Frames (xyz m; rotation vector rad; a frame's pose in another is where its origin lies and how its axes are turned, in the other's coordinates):
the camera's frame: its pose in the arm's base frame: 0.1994 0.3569 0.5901 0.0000 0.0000 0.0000
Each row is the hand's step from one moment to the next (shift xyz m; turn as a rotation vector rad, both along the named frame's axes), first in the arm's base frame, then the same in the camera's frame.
Working: the arm's base frame: its pose in the camera's frame: -0.1994 -0.3569 -0.5901 0.0000 0.0000 0.0000

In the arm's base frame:
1: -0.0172 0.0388 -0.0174 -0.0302 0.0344 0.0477
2: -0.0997 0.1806 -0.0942 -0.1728 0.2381 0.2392
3: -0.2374 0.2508 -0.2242 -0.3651 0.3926 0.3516
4: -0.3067 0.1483 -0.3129 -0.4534 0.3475 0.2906
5: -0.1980 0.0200 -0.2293 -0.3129 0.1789 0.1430
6: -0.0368 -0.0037 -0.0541 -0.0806 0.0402 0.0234
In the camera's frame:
1: -0.0172 0.0388 -0.0174 -0.0302 0.0344 0.0477
2: -0.0997 0.1806 -0.0942 -0.1728 0.2381 0.2392
3: -0.2374 0.2508 -0.2242 -0.3651 0.3926 0.3516
4: -0.3067 0.1483 -0.3129 -0.4534 0.3475 0.2906
5: -0.1980 0.0200 -0.2293 -0.3129 0.1789 0.1430
6: -0.0368 -0.0037 -0.0541 -0.0806 0.0402 0.0234

